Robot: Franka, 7 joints.
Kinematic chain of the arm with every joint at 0, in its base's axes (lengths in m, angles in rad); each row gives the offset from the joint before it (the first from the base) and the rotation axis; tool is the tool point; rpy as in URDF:
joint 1: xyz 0 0 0.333 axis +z
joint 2: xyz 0 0 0 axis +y
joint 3: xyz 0 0 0.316 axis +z
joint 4: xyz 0.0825 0 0 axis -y
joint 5: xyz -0.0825 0 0.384 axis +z
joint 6: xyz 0 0 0 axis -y
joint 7: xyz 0.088 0 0 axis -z
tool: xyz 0 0 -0.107 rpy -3.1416 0 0
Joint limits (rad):
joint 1: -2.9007..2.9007
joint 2: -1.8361..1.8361
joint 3: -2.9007..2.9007
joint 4: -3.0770..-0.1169
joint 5: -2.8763..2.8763
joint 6: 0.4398..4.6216
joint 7: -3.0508..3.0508
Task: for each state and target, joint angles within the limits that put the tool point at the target. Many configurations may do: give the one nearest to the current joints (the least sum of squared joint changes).
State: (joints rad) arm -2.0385 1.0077 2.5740 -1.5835 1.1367 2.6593 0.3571
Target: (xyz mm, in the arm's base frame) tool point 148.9 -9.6 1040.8
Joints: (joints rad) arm -1.9397 0.9150 2.9007 -1.5734 1.1384 2.4366 0.3571
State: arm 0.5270 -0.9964 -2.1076 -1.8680 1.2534 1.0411 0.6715
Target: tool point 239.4 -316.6 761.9
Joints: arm 0.6915 -0.7702 -1.2255 -1.6930 1.3432 0.8831 0.6715
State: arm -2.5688 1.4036 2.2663 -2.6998 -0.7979 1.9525 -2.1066
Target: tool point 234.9 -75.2 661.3
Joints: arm -2.4392 1.4508 2.6799 -2.5702 -0.7713 2.0814 -2.1066
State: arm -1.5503 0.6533 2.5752 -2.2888 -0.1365 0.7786 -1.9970
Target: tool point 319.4 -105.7 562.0
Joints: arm -1.9646 0.9248 2.2052 -2.0138 -0.2934 0.7118 -1.9970
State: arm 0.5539 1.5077 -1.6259 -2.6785 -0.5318 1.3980 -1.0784
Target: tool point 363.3 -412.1 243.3
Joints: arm 0.4783 1.5964 -1.3194 -1.9648 -0.5806 1.7519 -1.0784
